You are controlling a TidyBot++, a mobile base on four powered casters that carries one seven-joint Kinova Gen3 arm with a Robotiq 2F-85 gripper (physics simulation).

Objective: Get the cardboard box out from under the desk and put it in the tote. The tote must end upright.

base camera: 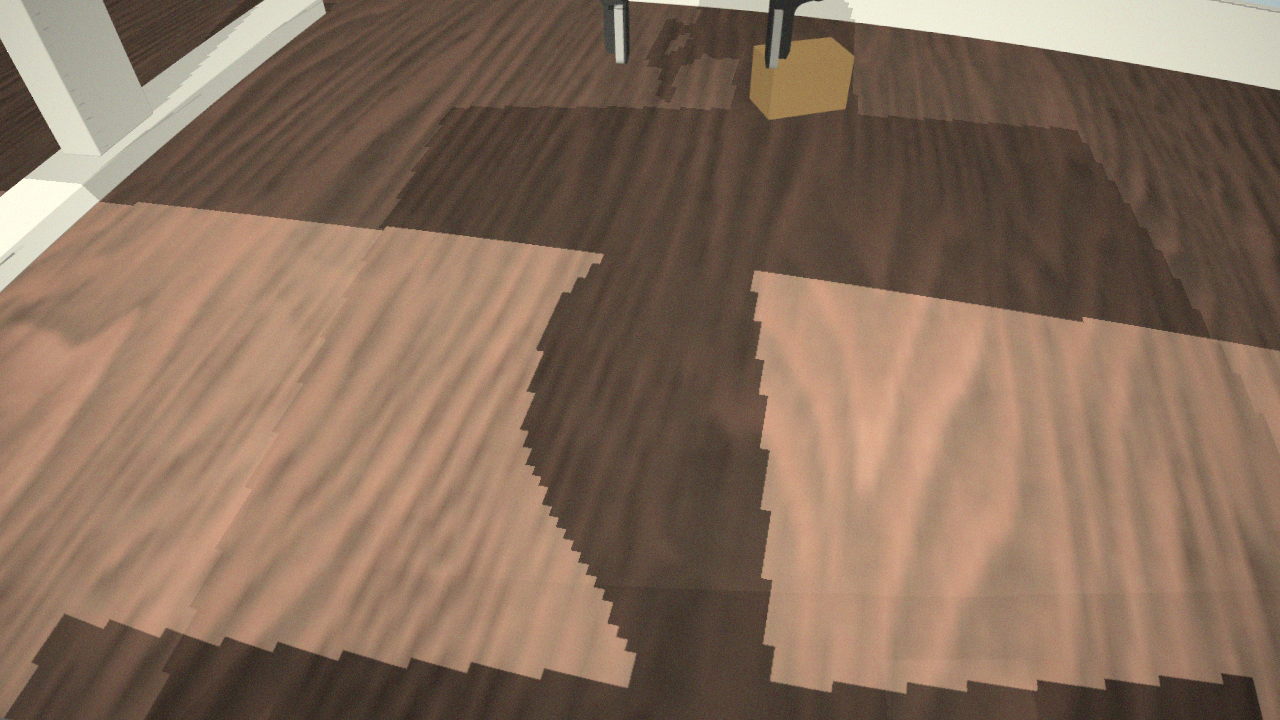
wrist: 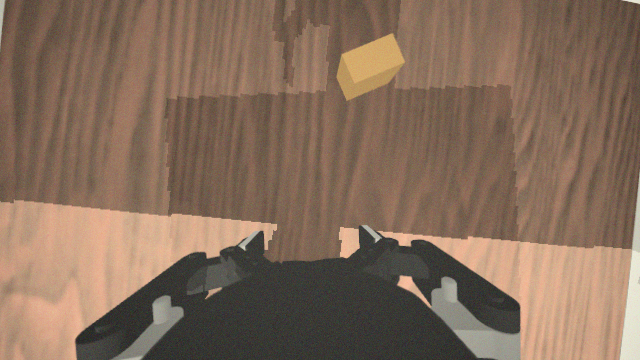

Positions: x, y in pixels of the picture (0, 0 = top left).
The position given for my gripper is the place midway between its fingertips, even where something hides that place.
My gripper shows in the base camera view (696, 60) and in the wrist view (312, 238). A tan cardboard box shows in the base camera view and in the wrist view. One and the same spot on the tan cardboard box: (base camera: 815, 77) is (wrist: 377, 78).
